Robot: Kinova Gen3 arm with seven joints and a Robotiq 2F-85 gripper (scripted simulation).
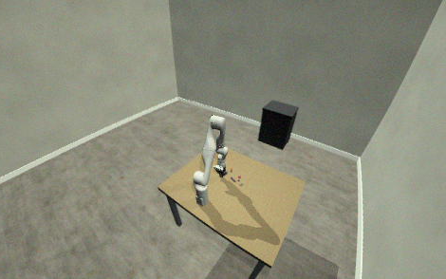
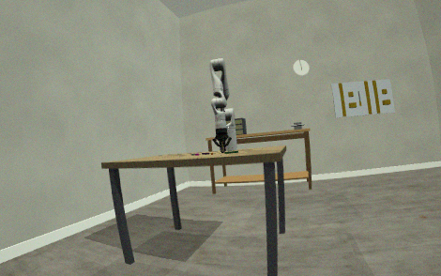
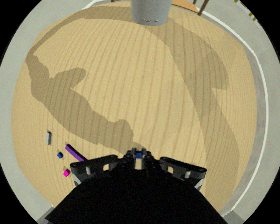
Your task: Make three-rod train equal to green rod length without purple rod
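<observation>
The grey rod lies 10 mm ahead of my hand, 210 mm to the right of it and 20 mm below it. Also, from my hand: green rod (130 mm ahead, 80 mm to the left, 20 mm below); then orange rod (130 mm ahead, 40 mm to the right, 20 mm below); then purple rod (20 mm ahead, 110 mm to the right, 20 mm below).
</observation>
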